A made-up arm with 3 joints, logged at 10 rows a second.
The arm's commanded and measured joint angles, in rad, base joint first. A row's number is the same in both.
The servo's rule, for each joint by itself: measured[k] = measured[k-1] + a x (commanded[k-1-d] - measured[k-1]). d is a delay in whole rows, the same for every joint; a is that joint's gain. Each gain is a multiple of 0.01, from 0.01 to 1. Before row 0 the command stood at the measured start. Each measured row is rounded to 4 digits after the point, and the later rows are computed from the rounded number. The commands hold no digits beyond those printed.
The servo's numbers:
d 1
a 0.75 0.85 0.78
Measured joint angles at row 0: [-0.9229, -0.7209, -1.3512]
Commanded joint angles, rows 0 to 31: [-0.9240, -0.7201, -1.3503]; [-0.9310, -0.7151, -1.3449]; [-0.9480, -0.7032, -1.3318]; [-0.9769, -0.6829, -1.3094]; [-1.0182, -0.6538, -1.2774]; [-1.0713, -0.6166, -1.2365]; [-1.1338, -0.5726, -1.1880]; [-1.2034, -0.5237, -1.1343]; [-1.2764, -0.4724, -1.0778]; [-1.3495, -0.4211, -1.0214]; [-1.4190, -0.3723, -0.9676]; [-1.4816, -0.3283, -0.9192]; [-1.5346, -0.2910, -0.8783]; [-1.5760, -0.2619, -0.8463]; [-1.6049, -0.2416, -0.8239]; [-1.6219, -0.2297, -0.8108]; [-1.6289, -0.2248, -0.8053]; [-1.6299, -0.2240, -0.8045]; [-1.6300, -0.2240, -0.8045]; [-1.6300, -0.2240, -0.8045]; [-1.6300, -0.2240, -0.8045]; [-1.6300, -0.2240, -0.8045]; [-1.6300, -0.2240, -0.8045]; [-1.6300, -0.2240, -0.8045]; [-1.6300, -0.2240, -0.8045]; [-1.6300, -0.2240, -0.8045]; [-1.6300, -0.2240, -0.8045]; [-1.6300, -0.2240, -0.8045]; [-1.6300, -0.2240, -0.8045]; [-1.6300, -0.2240, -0.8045]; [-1.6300, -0.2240, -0.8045]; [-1.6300, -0.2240, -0.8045]
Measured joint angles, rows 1 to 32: [-0.9229, -0.7209, -1.3512]; [-0.9237, -0.7202, -1.3505]; [-0.9292, -0.7159, -1.3461]; [-0.9433, -0.7051, -1.3349]; [-0.9685, -0.6862, -1.3150]; [-1.0058, -0.6587, -1.2857]; [-1.0549, -0.6229, -1.2473]; [-1.1141, -0.5801, -1.2010]; [-1.1811, -0.5322, -1.1490]; [-1.2526, -0.4814, -1.0935]; [-1.3253, -0.4301, -1.0373]; [-1.3956, -0.3810, -0.9829]; [-1.4601, -0.3362, -0.9332]; [-1.5160, -0.2978, -0.8904]; [-1.5610, -0.2673, -0.8560]; [-1.5939, -0.2455, -0.8310]; [-1.6149, -0.2321, -0.8152]; [-1.6254, -0.2259, -0.8075]; [-1.6288, -0.2243, -0.8052]; [-1.6297, -0.2240, -0.8047]; [-1.6299, -0.2240, -0.8045]; [-1.6300, -0.2240, -0.8045]; [-1.6300, -0.2240, -0.8045]; [-1.6300, -0.2240, -0.8045]; [-1.6300, -0.2240, -0.8045]; [-1.6300, -0.2240, -0.8045]; [-1.6300, -0.2240, -0.8045]; [-1.6300, -0.2240, -0.8045]; [-1.6300, -0.2240, -0.8045]; [-1.6300, -0.2240, -0.8045]; [-1.6300, -0.2240, -0.8045]; [-1.6300, -0.2240, -0.8045]
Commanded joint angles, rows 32 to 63: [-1.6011, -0.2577, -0.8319]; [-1.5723, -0.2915, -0.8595]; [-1.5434, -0.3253, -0.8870]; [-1.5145, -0.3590, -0.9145]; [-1.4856, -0.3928, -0.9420]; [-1.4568, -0.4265, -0.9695]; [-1.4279, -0.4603, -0.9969]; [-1.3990, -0.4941, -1.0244]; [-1.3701, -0.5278, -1.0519]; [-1.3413, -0.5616, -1.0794]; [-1.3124, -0.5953, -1.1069]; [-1.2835, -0.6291, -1.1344]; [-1.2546, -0.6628, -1.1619]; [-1.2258, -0.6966, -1.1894]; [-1.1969, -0.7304, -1.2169]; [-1.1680, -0.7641, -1.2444]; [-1.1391, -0.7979, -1.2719]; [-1.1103, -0.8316, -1.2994]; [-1.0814, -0.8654, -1.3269]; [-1.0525, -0.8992, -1.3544]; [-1.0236, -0.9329, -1.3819]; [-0.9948, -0.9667, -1.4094]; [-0.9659, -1.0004, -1.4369]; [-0.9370, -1.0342, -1.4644]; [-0.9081, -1.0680, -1.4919]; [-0.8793, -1.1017, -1.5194]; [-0.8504, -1.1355, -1.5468]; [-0.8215, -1.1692, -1.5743]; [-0.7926, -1.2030, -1.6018]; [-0.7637, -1.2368, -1.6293]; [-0.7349, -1.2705, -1.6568]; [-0.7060, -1.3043, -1.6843]
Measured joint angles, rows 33 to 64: [-1.6300, -0.2240, -0.8045]; [-1.6083, -0.2526, -0.8259]; [-1.5813, -0.2857, -0.8521]; [-1.5529, -0.3194, -0.8793]; [-1.5241, -0.3531, -0.9068]; [-1.4952, -0.3868, -0.9343]; [-1.4664, -0.4205, -0.9618]; [-1.4375, -0.4543, -0.9892]; [-1.4086, -0.4881, -1.0167]; [-1.3797, -0.5218, -1.0442]; [-1.3509, -0.5556, -1.0717]; [-1.3220, -0.5893, -1.0992]; [-1.2931, -0.6231, -1.1267]; [-1.2642, -0.6568, -1.1542]; [-1.2354, -0.6906, -1.1817]; [-1.2065, -0.7244, -1.2092]; [-1.1776, -0.7581, -1.2367]; [-1.1487, -0.7919, -1.2642]; [-1.1199, -0.8256, -1.2917]; [-1.0910, -0.8594, -1.3192]; [-1.0621, -0.8932, -1.3467]; [-1.0332, -0.9269, -1.3742]; [-1.0044, -0.9607, -1.4017]; [-0.9755, -0.9944, -1.4292]; [-0.9466, -1.0282, -1.4567]; [-0.9177, -1.0620, -1.4842]; [-0.8889, -1.0957, -1.5117]; [-0.8600, -1.1295, -1.5391]; [-0.8311, -1.1632, -1.5666]; [-0.8022, -1.1970, -1.5941]; [-0.7733, -1.2308, -1.6216]; [-0.7445, -1.2645, -1.6491]
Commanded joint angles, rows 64 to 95: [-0.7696, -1.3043, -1.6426]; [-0.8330, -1.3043, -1.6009]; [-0.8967, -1.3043, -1.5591]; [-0.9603, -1.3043, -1.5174]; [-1.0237, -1.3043, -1.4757]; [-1.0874, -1.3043, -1.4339]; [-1.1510, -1.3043, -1.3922]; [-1.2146, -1.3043, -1.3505]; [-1.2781, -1.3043, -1.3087]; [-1.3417, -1.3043, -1.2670]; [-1.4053, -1.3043, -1.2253]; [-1.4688, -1.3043, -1.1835]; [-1.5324, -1.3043, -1.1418]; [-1.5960, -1.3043, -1.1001]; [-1.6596, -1.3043, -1.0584]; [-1.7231, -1.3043, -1.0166]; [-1.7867, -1.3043, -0.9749]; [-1.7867, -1.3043, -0.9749]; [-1.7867, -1.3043, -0.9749]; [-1.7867, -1.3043, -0.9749]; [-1.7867, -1.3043, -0.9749]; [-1.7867, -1.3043, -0.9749]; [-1.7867, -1.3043, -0.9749]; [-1.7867, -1.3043, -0.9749]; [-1.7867, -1.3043, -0.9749]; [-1.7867, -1.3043, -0.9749]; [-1.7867, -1.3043, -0.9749]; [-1.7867, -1.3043, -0.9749]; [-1.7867, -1.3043, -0.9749]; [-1.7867, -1.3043, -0.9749]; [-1.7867, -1.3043, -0.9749]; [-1.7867, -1.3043, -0.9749]
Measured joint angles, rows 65 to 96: [-0.7156, -1.2983, -1.6766]; [-0.7561, -1.3034, -1.6501]; [-0.8138, -1.3042, -1.6117]; [-0.8760, -1.3043, -1.5707]; [-0.9392, -1.3043, -1.5291]; [-1.0026, -1.3043, -1.4874]; [-1.0662, -1.3043, -1.4457]; [-1.1298, -1.3043, -1.4040]; [-1.1934, -1.3043, -1.3623]; [-1.2569, -1.3043, -1.3205]; [-1.3205, -1.3043, -1.2788]; [-1.3841, -1.3043, -1.2371]; [-1.4476, -1.3043, -1.1953]; [-1.5112, -1.3043, -1.1536]; [-1.5748, -1.3043, -1.1119]; [-1.6384, -1.3043, -1.0702]; [-1.7019, -1.3043, -1.0284]; [-1.7655, -1.3043, -0.9867]; [-1.7814, -1.3043, -0.9775]; [-1.7854, -1.3043, -0.9755]; [-1.7864, -1.3043, -0.9750]; [-1.7866, -1.3043, -0.9749]; [-1.7867, -1.3043, -0.9749]; [-1.7867, -1.3043, -0.9749]; [-1.7867, -1.3043, -0.9749]; [-1.7867, -1.3043, -0.9749]; [-1.7867, -1.3043, -0.9749]; [-1.7867, -1.3043, -0.9749]; [-1.7867, -1.3043, -0.9749]; [-1.7867, -1.3043, -0.9749]; [-1.7867, -1.3043, -0.9749]; [-1.7867, -1.3043, -0.9749]
